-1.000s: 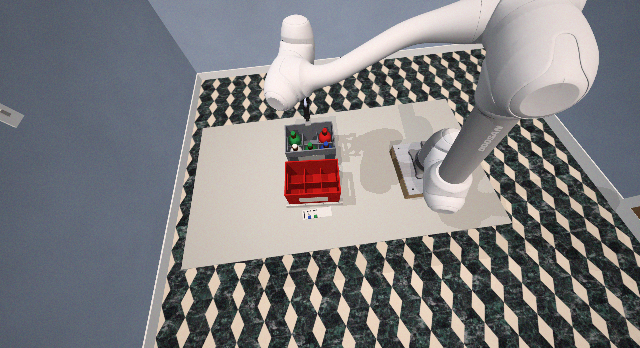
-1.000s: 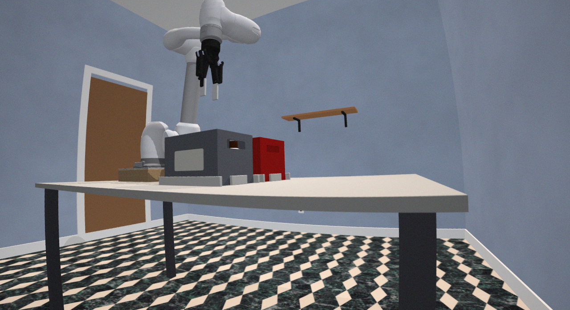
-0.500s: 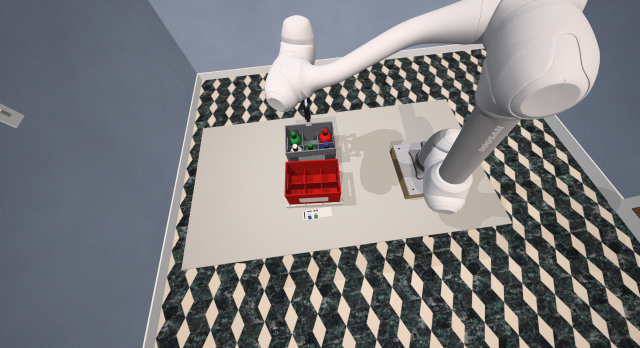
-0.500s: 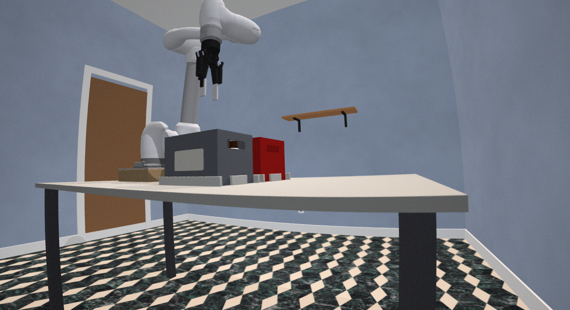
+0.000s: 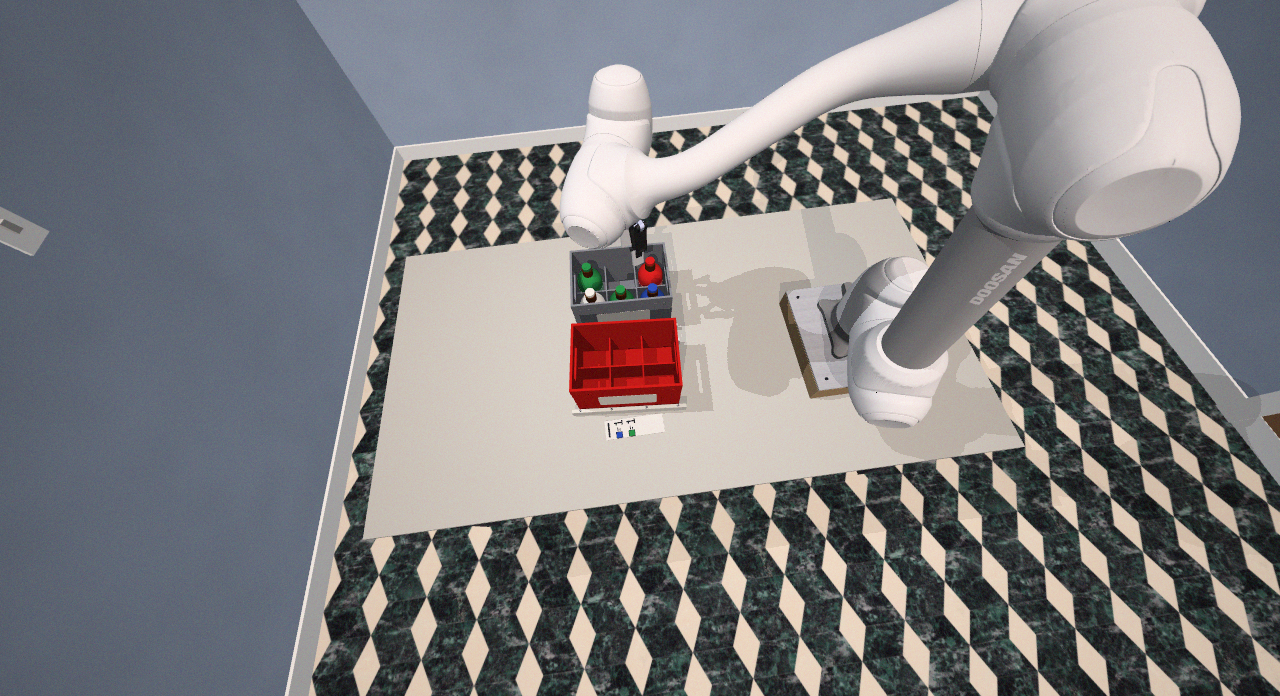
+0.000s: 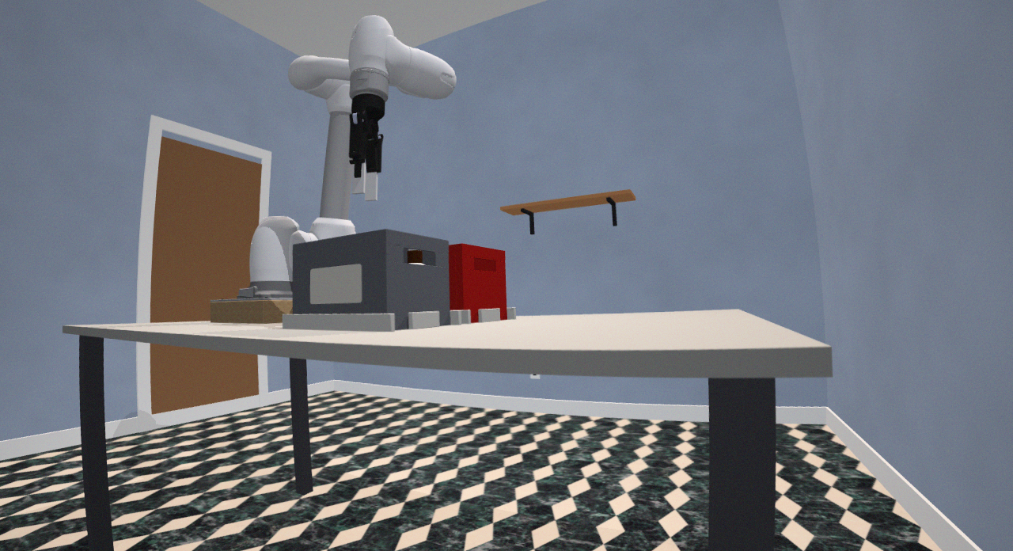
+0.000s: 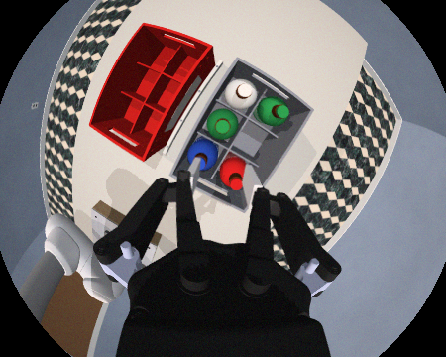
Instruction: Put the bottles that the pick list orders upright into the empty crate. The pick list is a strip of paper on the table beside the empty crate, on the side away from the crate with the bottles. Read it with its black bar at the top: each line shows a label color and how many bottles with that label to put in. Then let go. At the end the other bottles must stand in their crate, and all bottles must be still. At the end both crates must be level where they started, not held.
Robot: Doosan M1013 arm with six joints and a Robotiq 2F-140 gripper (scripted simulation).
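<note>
Now: hand 23 cm above the blue-label bottle, 5 cm past it and 2 cm to the right of it. The rest, counted from my hand: white-label bottle 23 cm below, 12 cm ahead, 2 cm to the left; then red-label bottle 23 cm below, 7 cm to the right, 5 cm behind; then grey crate 23 cm below, 4 cm ahead, 2 cm to the right.
</note>
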